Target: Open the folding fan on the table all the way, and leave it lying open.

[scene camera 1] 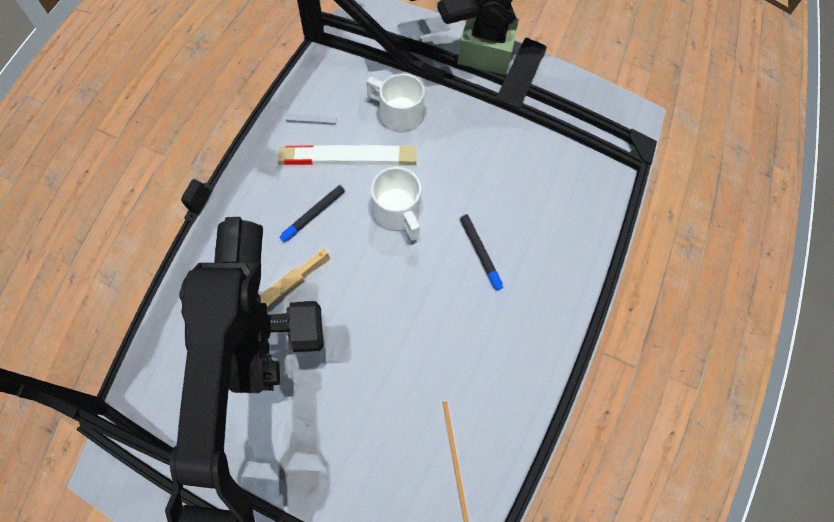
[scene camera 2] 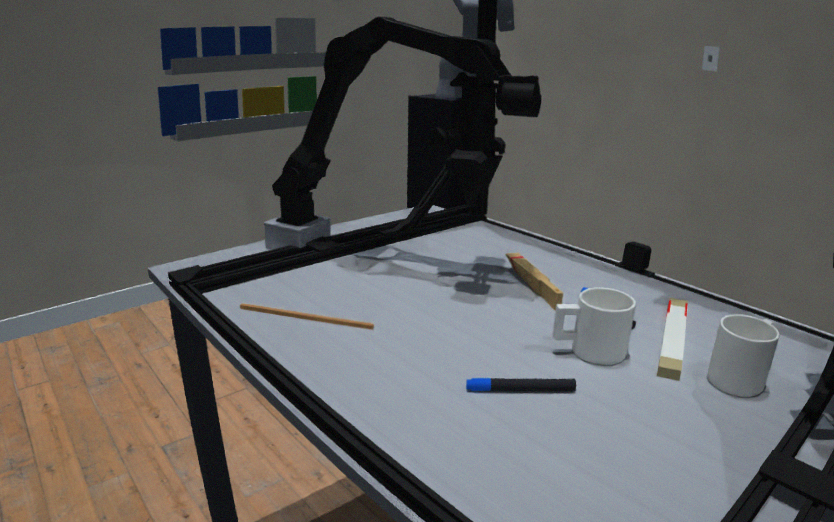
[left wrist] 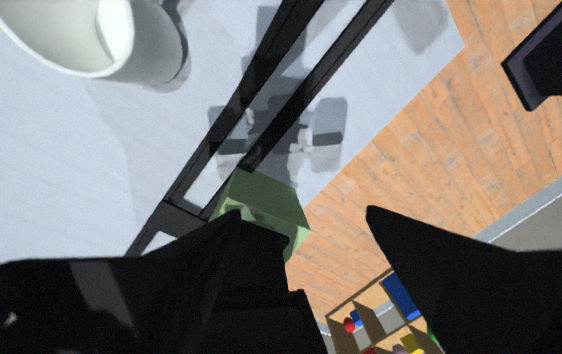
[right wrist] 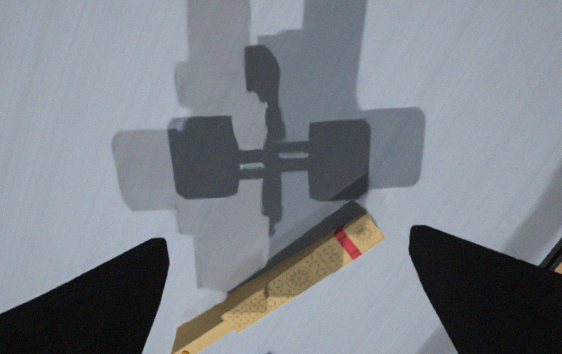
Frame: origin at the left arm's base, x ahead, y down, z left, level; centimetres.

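Seen in the pictures: left gripper, fingertip midpoint: (left wrist: 302, 213); right gripper, fingertip midpoint: (scene camera 1: 263, 341) (scene camera 2: 476, 200) (right wrist: 289, 245); left arm's base, link origin: (scene camera 1: 490, 28) (left wrist: 251, 248); right arm's base, link origin: (scene camera 2: 297, 219).
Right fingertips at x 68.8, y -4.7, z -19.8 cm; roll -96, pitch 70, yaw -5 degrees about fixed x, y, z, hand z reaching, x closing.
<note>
Pixels of each thing's middle, then the offset from my right fingertips to it.
- folding fan, body centre: (right wrist: 268, 287) (scene camera 1: 282, 289) (scene camera 2: 533, 278) dx -11.1, dy +12.9, dz -3.0 cm
- white strip with tan ends, body centre: (scene camera 2: 674, 334) (scene camera 1: 346, 154) dx -38.2, dy +13.8, dz -0.1 cm
- thin grey stick, body centre: (scene camera 1: 310, 119) dx -44.3, dy +14.1, dz -9.2 cm
- wooden stick, body centre: (scene camera 1: 456, 468) (scene camera 2: 304, 316) dx +10.3, dy +14.3, dz +32.1 cm
The folding fan (scene camera 1: 289, 285) (scene camera 2: 534, 277) (right wrist: 300, 277) lies folded shut on the table, a narrow tan wooden stack with carved patterns, a red band near its wide end and a pivot at its narrow end. In scene camera 1 my right arm hides its banded end. My right gripper (right wrist: 289, 245) is open and empty, high above the table; in the right wrist view the fan slants across the space between and below the fingertips, its banded end nearer the finger at the right. My left gripper (left wrist: 302, 213) is open and empty, at the far end of the table, away from the fan.
Two white mugs (scene camera 1: 395, 200) (scene camera 1: 401, 104), a white strip with tan ends (scene camera 1: 350, 153), a thin grey stick (scene camera 1: 311, 120) and two black markers (scene camera 1: 312, 212) (scene camera 1: 481, 252) lie beyond the fan. A wooden stick (scene camera 1: 455, 461) lies at the lower right. Black rails (scene camera 1: 590, 350) edge the table.
</note>
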